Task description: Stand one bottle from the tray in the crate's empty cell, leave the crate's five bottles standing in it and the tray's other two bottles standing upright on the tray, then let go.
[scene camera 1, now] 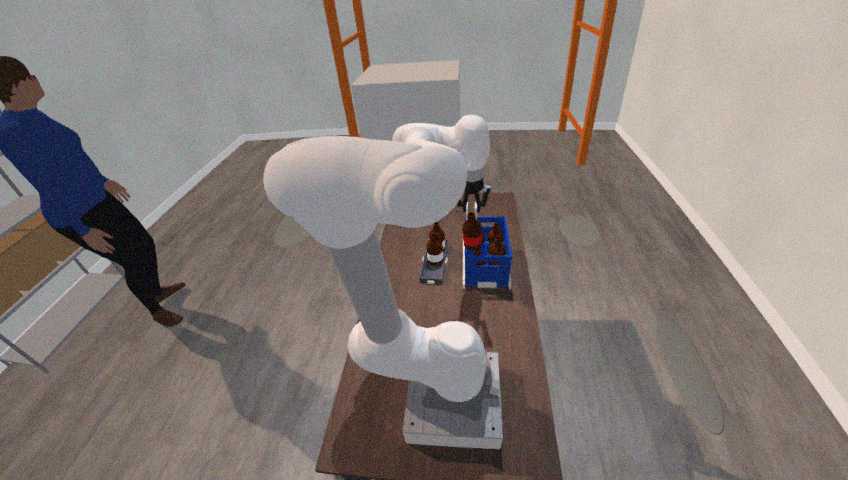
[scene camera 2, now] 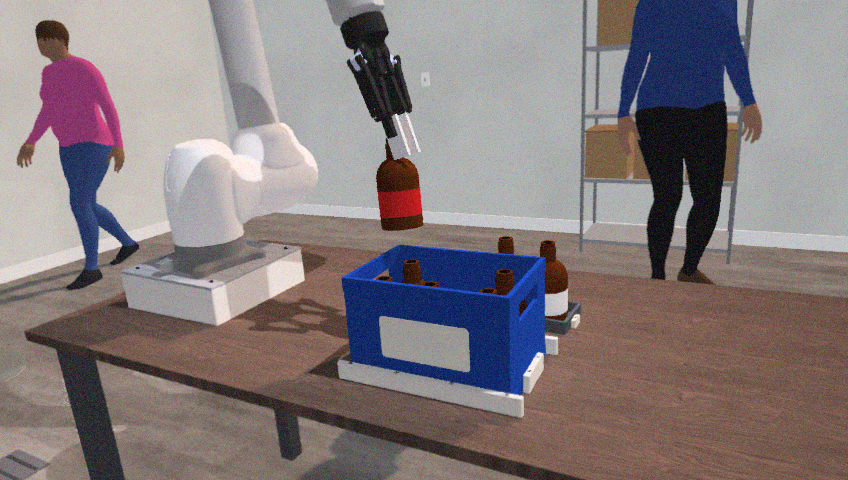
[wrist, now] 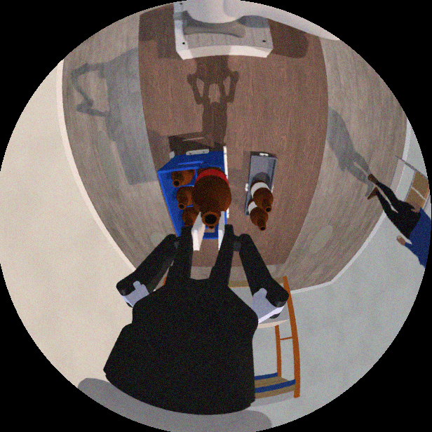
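Pixels of known places: gripper, fingertip midpoint: [scene camera 1: 471, 216] [scene camera 2: 407, 155]; arm's base at its link origin: [scene camera 1: 457, 387] [scene camera 2: 213, 260].
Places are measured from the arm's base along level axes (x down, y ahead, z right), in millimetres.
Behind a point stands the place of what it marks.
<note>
My gripper [scene camera 1: 471, 208] @[x -254, y 557, z -76 mm] [scene camera 2: 404, 146] @[x -254, y 557, z -76 mm] [wrist: 212, 219] is shut on the neck of a brown bottle with a red label [scene camera 1: 473, 239] @[x -187, y 504, z -56 mm] [scene camera 2: 400, 203] @[x -179, y 565, z -40 mm] [wrist: 212, 194]. The bottle hangs nearly upright, its base above the rim of the blue crate [scene camera 1: 486, 275] @[x 22, y 531, z -1 mm] [scene camera 2: 490, 352] @[x 0, y 790, z 40 mm]; the gripper leans. Necks of several crate bottles [scene camera 2: 411, 271] @[x -62, y 581, z -38 mm] [wrist: 185, 196] stand inside. The held bottle hides part of the crate in the wrist view, and the empty cell cannot be made out. Two white-label bottles, a nearer one [scene camera 1: 435, 253] [scene camera 2: 556, 285] and another [scene camera 1: 437, 232] [scene camera 2: 505, 245], stand upright on the grey tray [scene camera 2: 559, 325] @[x 71, y 763, z -231 mm] [wrist: 263, 167].
White stop strips [scene camera 2: 431, 387] @[x 69, y 703, z 71 mm] edge the crate on the brown table [scene camera 2: 684, 356] @[x 88, y 973, z -262 mm]. The robot's white base [scene camera 1: 455, 437] @[x 13, y -147, z 30 mm] [scene camera 2: 172, 306] @[x 63, y 33, z 129 mm] stands on the same table. A person in blue [scene camera 1: 53, 160] [scene camera 2: 681, 59] and one in pink [scene camera 2: 77, 101] are on the floor beyond the table.
</note>
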